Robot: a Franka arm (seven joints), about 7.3 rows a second.
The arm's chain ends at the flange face. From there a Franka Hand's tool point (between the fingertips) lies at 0.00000 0.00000 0.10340 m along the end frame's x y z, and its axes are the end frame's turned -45 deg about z.
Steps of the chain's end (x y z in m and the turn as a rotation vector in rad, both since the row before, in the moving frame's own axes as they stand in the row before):
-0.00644 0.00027 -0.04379 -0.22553 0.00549 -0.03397
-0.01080 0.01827 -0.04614 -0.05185 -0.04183 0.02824
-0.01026 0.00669 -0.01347 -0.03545 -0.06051 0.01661
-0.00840 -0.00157 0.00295 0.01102 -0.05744 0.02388
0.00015 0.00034 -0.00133 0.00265 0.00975 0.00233
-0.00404 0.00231 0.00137 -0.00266 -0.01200 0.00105
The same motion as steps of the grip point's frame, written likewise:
-0.02041 0.01265 -0.04641 -0.16336 -0.15559 -0.03397
-0.02741 0.00592 -0.04637 -0.00709 -0.06624 0.02824
-0.01898 -0.00441 -0.01372 0.01772 -0.06785 0.01661
-0.00816 -0.01209 0.00277 0.04841 -0.03282 0.02388
0.00077 0.00087 -0.00134 -0.00502 0.00877 0.00233
-0.00556 -0.00191 0.00136 0.00660 -0.01037 0.00105

